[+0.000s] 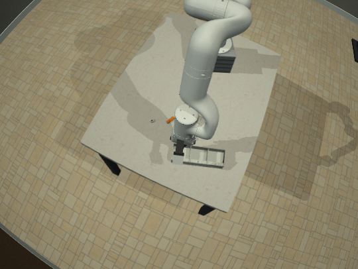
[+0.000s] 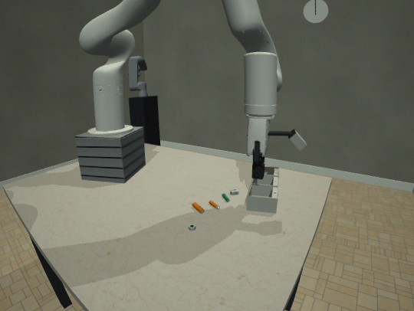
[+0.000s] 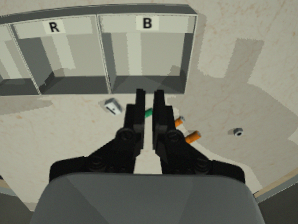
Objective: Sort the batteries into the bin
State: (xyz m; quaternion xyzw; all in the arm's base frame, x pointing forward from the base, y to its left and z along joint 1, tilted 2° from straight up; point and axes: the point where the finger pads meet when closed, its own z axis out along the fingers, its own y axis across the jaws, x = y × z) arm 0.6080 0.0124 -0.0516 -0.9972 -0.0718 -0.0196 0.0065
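The grey bin lies 90 mm to the left of my hand and 80 mm below it. Also, from my hand: green battery (100 mm below, 100 mm behind, 10 mm to the right); then thin orange battery (110 mm behind, 100 mm below, 60 mm to the right); then thick orange battery (140 mm behind, 100 mm to the right, 100 mm below).
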